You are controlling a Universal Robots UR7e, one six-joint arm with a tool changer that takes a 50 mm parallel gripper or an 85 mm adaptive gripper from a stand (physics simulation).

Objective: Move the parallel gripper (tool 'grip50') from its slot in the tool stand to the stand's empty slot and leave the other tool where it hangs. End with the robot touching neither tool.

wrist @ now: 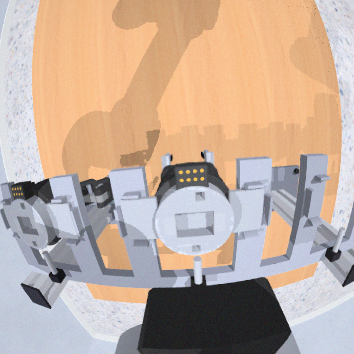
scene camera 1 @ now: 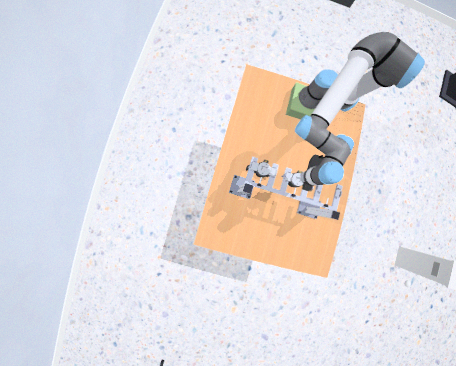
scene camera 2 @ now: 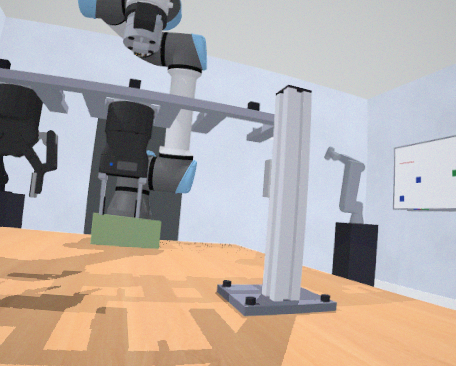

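Pixels of known places: end effector, tool point: (scene camera 2: 141, 45); arm's base, origin of the base link: (scene camera 1: 309, 98) (scene camera 2: 128, 218).
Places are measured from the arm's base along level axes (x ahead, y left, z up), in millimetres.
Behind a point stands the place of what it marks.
The arm's bare tool-changer face (scene camera 2: 142, 46) {x 584, y 65, z 309 mm} is above the stand's rail, apart from both tools. The parallel gripper (scene camera 2: 120, 215) (wrist: 187, 156) hangs upright in the middle slot, its two fingers apart and empty; its round light-grey top plate is uncovered in the wrist view. The black adaptive gripper (scene camera 1: 263, 169) (scene camera 2: 17, 120) (wrist: 28, 223) hangs in the slot at the left of the wrist view; its left part is cut off there. The tool stand (scene camera 2: 287, 200) {x 677, y 299, z 68 mm} (wrist: 127, 278) {x 665, y -3, z 200 mm} has an empty slot on the right; its left fork arm (wrist: 314, 200) {x 558, y 189, z 200 mm} shows, and its right one is mostly out of the wrist view.
The stand is on a wooden table (scene camera 1: 250, 115) {x 251, y -298, z -82 mm} (scene camera 2: 375, 335) {x 780, y 380, z -82 mm} (wrist: 225, 60) {x 331, y 143, z -82 mm}. A green block (scene camera 1: 296, 107) {x 107, y -56, z 9 mm} (scene camera 2: 125, 231) {x 119, y 10, z -36 mm} is at the arm's base. The stand's upright post and bolted foot (scene camera 2: 320, 306) {x 688, y 355, z -74 mm} are beside the empty slot. Another small robot (scene camera 2: 351, 185) is in the background.
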